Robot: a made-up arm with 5 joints.
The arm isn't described. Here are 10 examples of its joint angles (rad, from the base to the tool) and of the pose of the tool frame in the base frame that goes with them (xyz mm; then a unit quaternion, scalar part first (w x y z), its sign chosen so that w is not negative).
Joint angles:
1: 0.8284 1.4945 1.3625 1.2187 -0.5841
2: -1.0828 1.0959 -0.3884 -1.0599 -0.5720
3: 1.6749 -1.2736 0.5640 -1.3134 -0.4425
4: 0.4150 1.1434 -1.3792 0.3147 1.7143
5: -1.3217 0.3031 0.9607 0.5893 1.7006
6: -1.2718 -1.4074 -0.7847 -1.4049 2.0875
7: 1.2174 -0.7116 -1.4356 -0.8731 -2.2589
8: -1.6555 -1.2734 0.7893 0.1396 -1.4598
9: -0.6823 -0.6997 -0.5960 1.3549 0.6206
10: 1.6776 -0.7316 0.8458 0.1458 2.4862
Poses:
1: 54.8 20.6 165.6 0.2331 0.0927 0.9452 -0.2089
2: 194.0 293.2 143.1 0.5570 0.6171 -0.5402 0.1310
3: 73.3 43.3 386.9 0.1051 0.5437 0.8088 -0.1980
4: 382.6 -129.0 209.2 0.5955 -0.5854 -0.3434 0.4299
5: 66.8 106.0 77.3 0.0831 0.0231 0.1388 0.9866
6: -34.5 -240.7 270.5 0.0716 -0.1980 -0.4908 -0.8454
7: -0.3 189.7 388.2 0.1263 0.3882 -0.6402 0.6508
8: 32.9 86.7 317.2 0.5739 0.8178 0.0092 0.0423
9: 101.6 56.6 392.5 0.5893 0.0378 -0.6848 0.4270
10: 51.7 -159.1 246.3 0.7363 -0.5387 0.2851 0.2940
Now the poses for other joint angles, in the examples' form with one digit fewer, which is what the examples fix.
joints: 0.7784 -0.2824 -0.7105 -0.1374 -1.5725
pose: 144 -68 474 0.079 0.399 -0.890 -0.204
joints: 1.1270 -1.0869 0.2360 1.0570 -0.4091
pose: 101 -64 325 0.545 -0.207 -0.596 -0.553
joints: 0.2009 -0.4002 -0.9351 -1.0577 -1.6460
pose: 17 22 468 0.233 -0.623 0.673 -0.325
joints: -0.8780 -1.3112 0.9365 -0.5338 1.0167
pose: 84 58 339 0.196 -0.043 -0.945 0.259
